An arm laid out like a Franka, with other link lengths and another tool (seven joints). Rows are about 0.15 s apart.
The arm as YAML. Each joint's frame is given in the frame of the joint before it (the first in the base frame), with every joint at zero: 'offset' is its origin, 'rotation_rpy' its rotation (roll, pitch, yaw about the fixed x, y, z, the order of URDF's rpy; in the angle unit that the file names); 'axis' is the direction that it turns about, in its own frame. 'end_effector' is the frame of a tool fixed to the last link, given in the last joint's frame.
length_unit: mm
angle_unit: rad
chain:
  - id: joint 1
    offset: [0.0, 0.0, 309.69]
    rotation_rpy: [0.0, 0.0, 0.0]
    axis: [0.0, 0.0, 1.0]
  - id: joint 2
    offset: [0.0, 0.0, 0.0]
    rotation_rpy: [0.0, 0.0, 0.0]
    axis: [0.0, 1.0, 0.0]
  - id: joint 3
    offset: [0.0, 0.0, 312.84]
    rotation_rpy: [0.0, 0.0, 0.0]
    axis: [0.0, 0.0, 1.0]
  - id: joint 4
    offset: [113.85, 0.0, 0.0]
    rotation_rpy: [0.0, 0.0, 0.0]
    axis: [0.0, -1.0, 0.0]
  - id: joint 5
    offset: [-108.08, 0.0, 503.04]
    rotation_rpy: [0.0, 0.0, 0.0]
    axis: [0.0, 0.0, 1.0]
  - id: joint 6
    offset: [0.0, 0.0, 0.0]
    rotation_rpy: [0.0, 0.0, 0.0]
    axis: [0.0, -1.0, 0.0]
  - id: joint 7
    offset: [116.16, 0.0, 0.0]
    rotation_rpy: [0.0, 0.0, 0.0]
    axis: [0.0, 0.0, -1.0]
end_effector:
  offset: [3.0, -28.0, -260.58]
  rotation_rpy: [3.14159, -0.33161, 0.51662]
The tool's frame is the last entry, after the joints.
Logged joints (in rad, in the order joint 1, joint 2, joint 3, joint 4, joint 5, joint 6, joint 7), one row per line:
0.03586, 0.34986, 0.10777, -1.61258, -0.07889, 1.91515, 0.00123
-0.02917, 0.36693, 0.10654, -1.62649, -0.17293, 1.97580, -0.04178
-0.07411, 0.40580, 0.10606, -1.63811, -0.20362, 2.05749, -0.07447
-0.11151, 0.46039, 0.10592, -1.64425, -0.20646, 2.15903, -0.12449
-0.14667, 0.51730, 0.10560, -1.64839, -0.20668, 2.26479, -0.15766
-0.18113, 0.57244, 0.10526, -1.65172, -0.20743, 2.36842, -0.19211
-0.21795, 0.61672, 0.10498, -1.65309, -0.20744, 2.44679, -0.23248
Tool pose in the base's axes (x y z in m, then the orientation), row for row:
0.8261, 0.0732, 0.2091, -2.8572, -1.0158, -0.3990
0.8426, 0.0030, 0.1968, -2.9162, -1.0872, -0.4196
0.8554, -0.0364, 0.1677, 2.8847, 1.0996, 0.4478
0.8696, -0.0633, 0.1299, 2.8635, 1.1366, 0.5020
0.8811, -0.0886, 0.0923, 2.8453, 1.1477, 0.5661
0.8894, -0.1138, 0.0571, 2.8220, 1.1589, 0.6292
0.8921, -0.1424, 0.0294, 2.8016, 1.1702, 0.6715
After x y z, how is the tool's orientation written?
As a rotation vector, in radians.
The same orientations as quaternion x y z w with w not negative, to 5 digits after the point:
-0.93337, -0.33183, -0.13034, 0.04152
-0.92860, -0.34619, -0.13361, 0.00058
0.92468, 0.35247, 0.14354, 0.01106
0.91731, 0.36411, 0.16081, 0.01007
0.91195, 0.36785, 0.18144, 0.01087
0.90589, 0.37202, 0.20198, 0.01334
0.90085, 0.37628, 0.21592, 0.01603

